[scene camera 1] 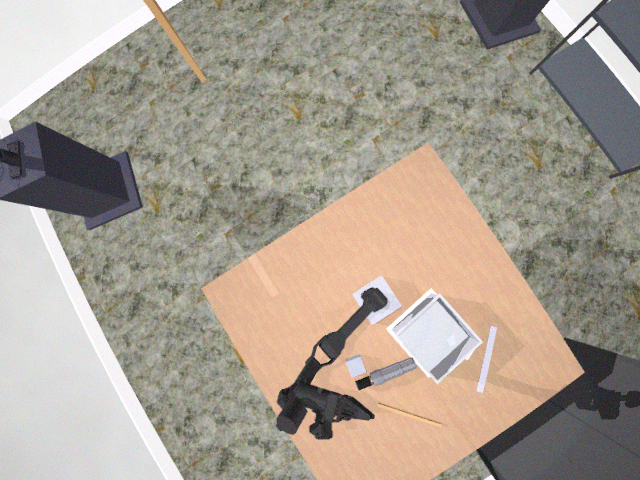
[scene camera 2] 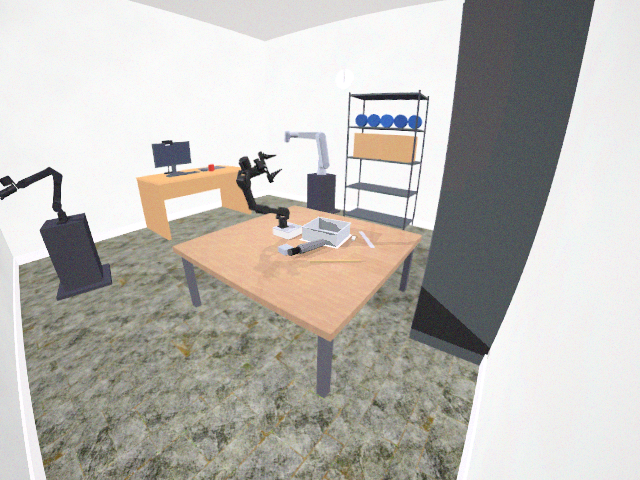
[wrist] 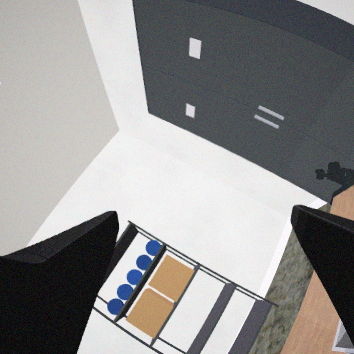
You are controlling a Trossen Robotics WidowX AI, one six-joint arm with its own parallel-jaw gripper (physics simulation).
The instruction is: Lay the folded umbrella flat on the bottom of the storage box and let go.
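Places are measured from the arm's base along level axes (x down, y left, z ahead), in metres.
Where they show: gripper, between the fingertips: [scene camera 1: 372, 417] [scene camera 2: 279, 161] [wrist: 206, 217]; arm's base, origin of its link: [scene camera 1: 370, 297] [scene camera 2: 283, 226].
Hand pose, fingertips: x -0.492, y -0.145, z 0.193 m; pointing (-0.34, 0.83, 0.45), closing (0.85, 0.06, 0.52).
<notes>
Things, the pixels of their top centre, and the offset from my fingertips. Level surfaces: height alone.
- folded umbrella, centre of its top: [scene camera 1: 387, 377] [scene camera 2: 307, 242] dx +0.490, dy +0.089, dz +0.149 m
- table, height of its surface: dx +0.549 m
- storage box, centre of its top: [scene camera 1: 438, 338] [scene camera 2: 327, 224] dx +0.452, dy +0.345, dz +0.061 m
- small pale block, centre of its top: [scene camera 1: 356, 367] [scene camera 2: 285, 246] dx +0.513, dy -0.022, dz +0.071 m
- thin yellowish stick, centre of its top: [scene camera 1: 409, 415] [scene camera 2: 335, 260] dx +0.537, dy +0.122, dz +0.368 m
- white strip, centre of its top: [scene camera 1: 487, 359] [scene camera 2: 366, 238] dx +0.546, dy +0.542, dz +0.269 m
The folded umbrella [scene camera 1: 391, 370] [scene camera 2: 312, 246], grey with a black handle, lies on the table [scene camera 1: 403, 217] [scene camera 2: 310, 289]. Its far end is close against the outside of the storage box; whether they touch is unclear. The storage box [scene camera 1: 449, 362] [scene camera 2: 338, 238] is white, open-topped and upright, and no umbrella shows inside it. A corner of the box shows at the lower right of the wrist view. My gripper [scene camera 1: 368, 414] [scene camera 2: 277, 163] [wrist: 206, 217] is open and empty, raised high above the table and well away from the umbrella.
A small pale block [scene camera 1: 355, 365] [scene camera 2: 284, 249] lies near the umbrella's handle. A thin yellowish stick [scene camera 1: 410, 414] [scene camera 2: 336, 261] lies in front of the umbrella. A white strip [scene camera 1: 486, 359] [scene camera 2: 366, 239] lies beyond the box. The white arm base [scene camera 2: 286, 232] stands beside the box.
</notes>
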